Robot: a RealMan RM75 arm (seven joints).
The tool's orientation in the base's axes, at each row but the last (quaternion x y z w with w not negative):
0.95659, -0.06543, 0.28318, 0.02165
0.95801, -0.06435, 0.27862, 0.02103
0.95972, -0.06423, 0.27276, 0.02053
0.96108, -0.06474, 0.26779, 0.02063
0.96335, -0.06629, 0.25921, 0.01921
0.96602, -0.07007, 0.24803, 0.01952
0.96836, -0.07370, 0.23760, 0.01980
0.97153, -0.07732, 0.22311, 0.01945
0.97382, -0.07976, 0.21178, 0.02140
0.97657, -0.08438, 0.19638, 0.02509
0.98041, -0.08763, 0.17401, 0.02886
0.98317, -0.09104, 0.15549, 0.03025
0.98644, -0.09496, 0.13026, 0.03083
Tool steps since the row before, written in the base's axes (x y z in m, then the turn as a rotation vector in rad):
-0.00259, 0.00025, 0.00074, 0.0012, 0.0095, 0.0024
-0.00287, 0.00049, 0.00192, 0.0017, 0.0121, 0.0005
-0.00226, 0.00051, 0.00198, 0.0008, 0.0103, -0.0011
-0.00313, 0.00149, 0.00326, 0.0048, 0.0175, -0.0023
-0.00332, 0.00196, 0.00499, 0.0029, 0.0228, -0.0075
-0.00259, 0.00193, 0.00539, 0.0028, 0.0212, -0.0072
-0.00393, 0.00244, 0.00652, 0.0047, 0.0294, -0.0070
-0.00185, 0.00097, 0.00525, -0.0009, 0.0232, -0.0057
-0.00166, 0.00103, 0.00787, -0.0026, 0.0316, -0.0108
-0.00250, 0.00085, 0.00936, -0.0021, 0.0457, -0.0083
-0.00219, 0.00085, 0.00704, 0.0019, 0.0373, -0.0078
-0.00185, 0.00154, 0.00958, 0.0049, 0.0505, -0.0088
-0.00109, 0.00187, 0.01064, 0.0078, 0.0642, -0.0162
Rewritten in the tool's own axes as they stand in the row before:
-0.00178, 0.00011, -0.00204, 0.0012, -0.0096, -0.0021
-0.00143, -0.00009, -0.00318, 0.0003, -0.0122, -0.0004
-0.00092, -0.00019, -0.00290, -0.0011, -0.0103, 0.0006
-0.00114, -0.00104, -0.00450, 0.0009, -0.0180, 0.0031
-0.00057, -0.00147, -0.00611, -0.0040, -0.0230, 0.0063
0.00011, -0.00152, -0.00610, -0.0037, -0.0214, 0.0061
-0.00075, -0.00179, -0.00775, -0.0030, -0.0298, 0.0062
0.00051, -0.00065, -0.00559, -0.0066, -0.0228, 0.0031
0.00163, -0.00068, -0.00791, -0.0114, -0.0308, 0.0064
0.00123, -0.00025, -0.00964, -0.0122, -0.0448, 0.0031
0.00028, -0.00025, -0.00741, -0.0070, -0.0372, 0.0047
0.00099, -0.00086, -0.00979, -0.0067, -0.0508, 0.0054
0.00143, -0.00124, -0.01069, -0.0084, -0.0650, 0.0121

